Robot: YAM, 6 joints.
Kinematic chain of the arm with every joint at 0, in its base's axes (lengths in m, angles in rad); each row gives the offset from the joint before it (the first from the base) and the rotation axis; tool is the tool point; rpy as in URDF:
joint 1: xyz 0 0 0.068 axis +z
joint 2: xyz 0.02 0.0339 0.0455 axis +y
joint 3: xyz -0.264 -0.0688 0 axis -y
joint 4: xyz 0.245 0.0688 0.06 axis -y
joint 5: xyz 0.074 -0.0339 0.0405 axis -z
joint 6: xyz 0.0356 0 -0.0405 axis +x
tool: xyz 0 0 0 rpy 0 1.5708 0
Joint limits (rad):
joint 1: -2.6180..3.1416
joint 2: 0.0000..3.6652
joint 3: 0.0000..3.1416
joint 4: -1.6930..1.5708
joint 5: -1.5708..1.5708
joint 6: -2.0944..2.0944
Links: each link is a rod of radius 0.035 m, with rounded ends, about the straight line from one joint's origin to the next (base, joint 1, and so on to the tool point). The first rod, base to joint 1, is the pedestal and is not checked.
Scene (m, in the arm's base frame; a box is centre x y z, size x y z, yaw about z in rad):
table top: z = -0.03
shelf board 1: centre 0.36 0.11 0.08 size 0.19 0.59 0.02 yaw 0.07
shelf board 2: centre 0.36 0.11 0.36 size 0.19 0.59 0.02 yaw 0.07
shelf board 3: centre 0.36 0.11 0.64 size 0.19 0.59 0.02 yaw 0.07
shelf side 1: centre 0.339 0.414 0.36 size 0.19 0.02 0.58 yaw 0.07
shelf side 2: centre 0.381 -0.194 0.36 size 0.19 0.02 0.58 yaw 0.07
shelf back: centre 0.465 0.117 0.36 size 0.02 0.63 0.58 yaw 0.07
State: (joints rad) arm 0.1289 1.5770 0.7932 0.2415 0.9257 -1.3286
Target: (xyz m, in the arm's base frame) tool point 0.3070 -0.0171 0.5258
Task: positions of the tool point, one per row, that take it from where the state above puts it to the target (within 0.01 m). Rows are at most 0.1 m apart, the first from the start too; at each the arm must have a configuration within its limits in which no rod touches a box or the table.
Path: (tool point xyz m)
1: 0.2568 0.0117 0.2175
2: 0.1965 0.0071 0.2167
3: 0.1456 0.0006 0.1978
4: 0.1703 -0.0024 0.2812
5: 0.1799 -0.0099 0.3664
6: 0.1735 -0.0193 0.4492
7: 0.1515 -0.0280 0.5258
8: 0.2272 -0.0237 0.5345
9: 0.3070 -0.0171 0.5258

